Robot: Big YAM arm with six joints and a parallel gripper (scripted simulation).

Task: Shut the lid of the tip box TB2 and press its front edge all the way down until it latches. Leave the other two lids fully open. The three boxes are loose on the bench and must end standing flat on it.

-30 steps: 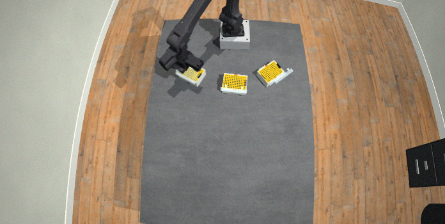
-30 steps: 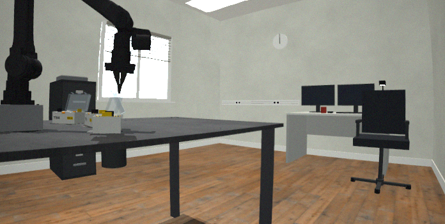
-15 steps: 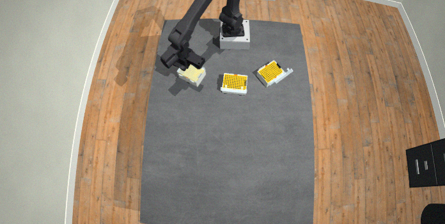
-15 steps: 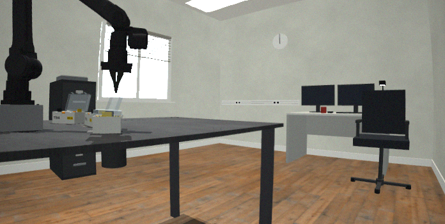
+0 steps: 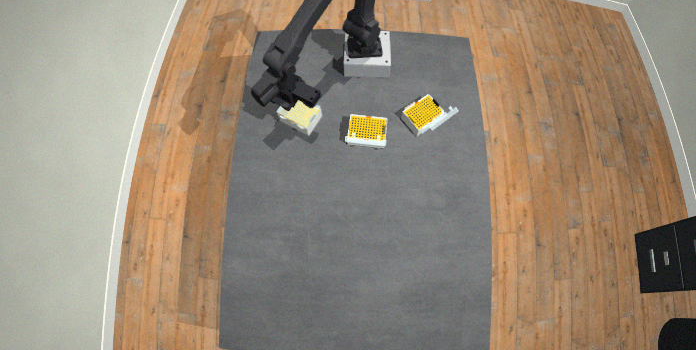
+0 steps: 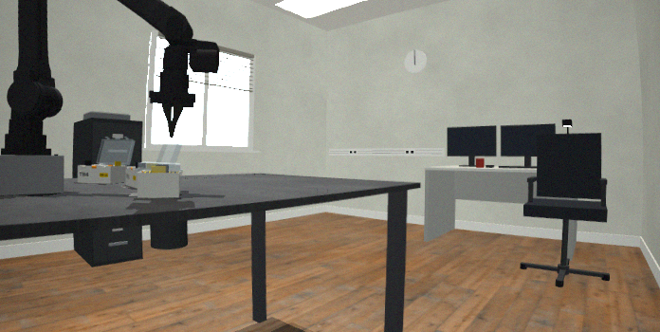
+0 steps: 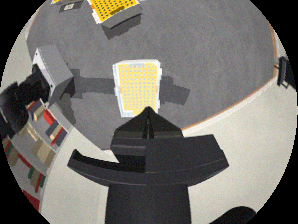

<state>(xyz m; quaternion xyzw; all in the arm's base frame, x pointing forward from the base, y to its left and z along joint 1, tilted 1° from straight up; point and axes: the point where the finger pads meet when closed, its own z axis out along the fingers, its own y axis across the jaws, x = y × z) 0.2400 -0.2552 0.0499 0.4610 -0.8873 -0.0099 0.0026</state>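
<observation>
The tip box is 20 mm behind my hand, 10 mm to the left of it and 90 mm below it.
</observation>
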